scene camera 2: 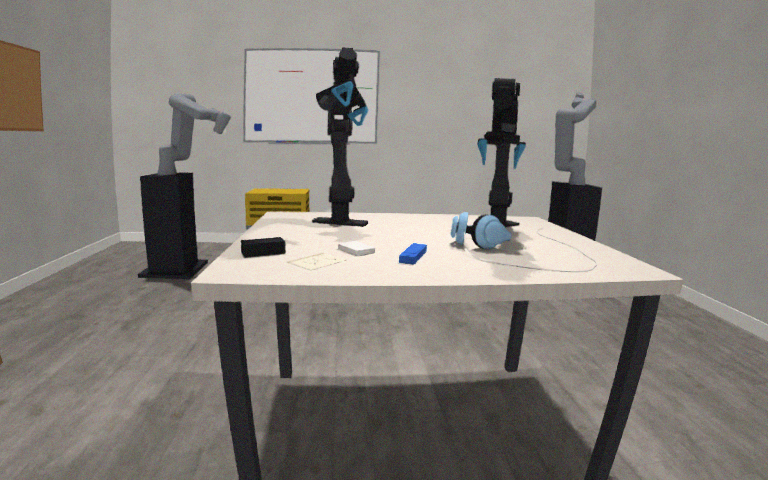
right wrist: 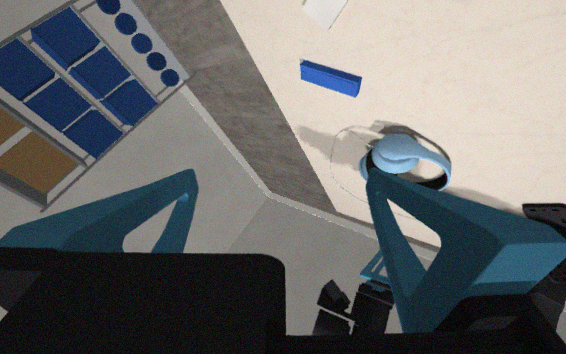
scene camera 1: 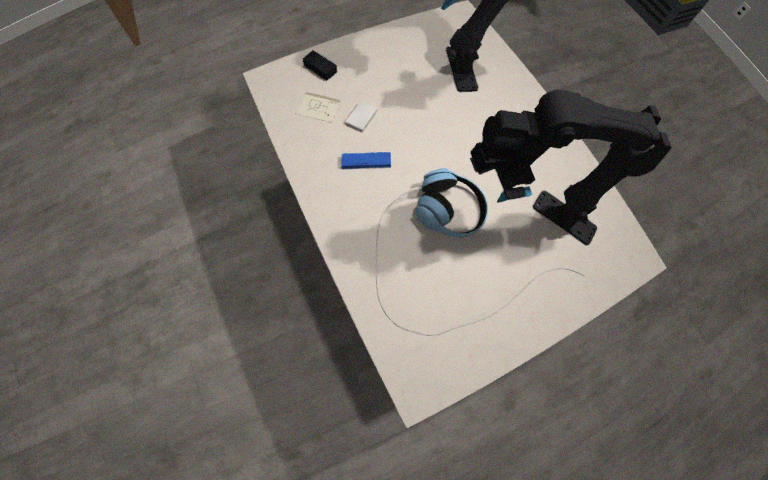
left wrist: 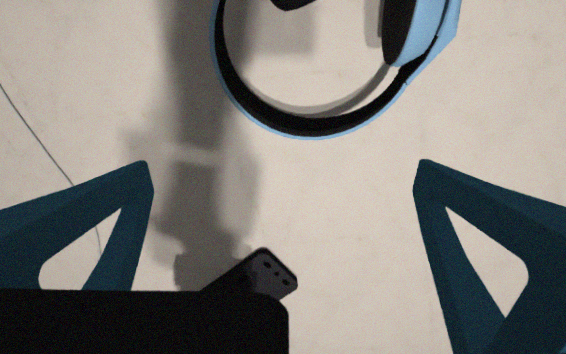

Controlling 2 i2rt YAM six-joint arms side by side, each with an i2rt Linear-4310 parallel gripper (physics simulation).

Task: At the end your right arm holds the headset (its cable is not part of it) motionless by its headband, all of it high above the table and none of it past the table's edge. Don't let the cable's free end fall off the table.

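Places are measured from the left arm's base along level axes (x ahead, y left, z up), in centimetres.
Pixels of known places: left gripper, between the fingertips: point(scene camera 2: 499, 167) point(scene camera 1: 491, 181) point(left wrist: 283, 175); right gripper, between the fingertips: point(scene camera 2: 353, 115) point(right wrist: 282, 178); left arm's base, origin of its link: point(right wrist: 560, 231) point(scene camera 1: 564, 218); right arm's base, origin of its link: point(scene camera 2: 340, 222) point(scene camera 1: 461, 69).
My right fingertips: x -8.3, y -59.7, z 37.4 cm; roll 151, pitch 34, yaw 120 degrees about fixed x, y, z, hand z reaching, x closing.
For each thing: its middle in the pictures, then the offset to it from my right fingertips. Level surfaces: height alone.
- light-blue headset, middle of its body: point(left wrist: 323, 29) point(right wrist: 404, 169) point(scene camera 1: 453, 204) point(scene camera 2: 482, 231) dy +30.8, dx +27.0, dz -33.4 cm
- blue box, middle of its body: point(right wrist: 329, 78) point(scene camera 2: 413, 252) point(scene camera 1: 366, 160) dy +2.9, dx +28.9, dz -36.4 cm
- white box, middle of its body: point(scene camera 2: 356, 248) point(scene camera 1: 361, 116) dy -7.7, dx +17.2, dz -36.6 cm
- paper note, middle of its body: point(scene camera 2: 317, 260) point(scene camera 1: 318, 106) dy -21.4, dx +21.7, dz -37.3 cm
- black case, middle of its body: point(scene camera 2: 263, 246) point(scene camera 1: 319, 65) dy -31.3, dx +8.9, dz -35.6 cm
- table, height of its surface: dz -37.3 cm
The light-blue headset point(scene camera 1: 433, 212) point(scene camera 2: 491, 232) point(right wrist: 395, 152) rests on the table; its headband point(scene camera 1: 484, 206) point(left wrist: 310, 127) curves toward the left arm's base. Its thin cable point(scene camera 1: 430, 335) point(left wrist: 37, 139) loops over the table, and the free end lies on the table at the right in scene camera 1. My left gripper point(scene camera 2: 498, 165) point(left wrist: 283, 175) is open and empty, pointing down above the table, with the headband ahead of its fingertips in the left wrist view. My right gripper point(scene camera 2: 352, 106) point(right wrist: 282, 178) is open and empty, high above the table, mostly outside scene camera 1.
A blue box point(scene camera 1: 366, 160) point(scene camera 2: 412, 253) point(right wrist: 330, 78), a white box point(scene camera 1: 361, 116) point(scene camera 2: 356, 247), a paper note point(scene camera 1: 317, 107) point(scene camera 2: 317, 260) and a black case point(scene camera 1: 320, 65) point(scene camera 2: 263, 246) lie on the table point(scene camera 1: 481, 362). The left arm's base point(scene camera 1: 566, 217) stands near the headset.
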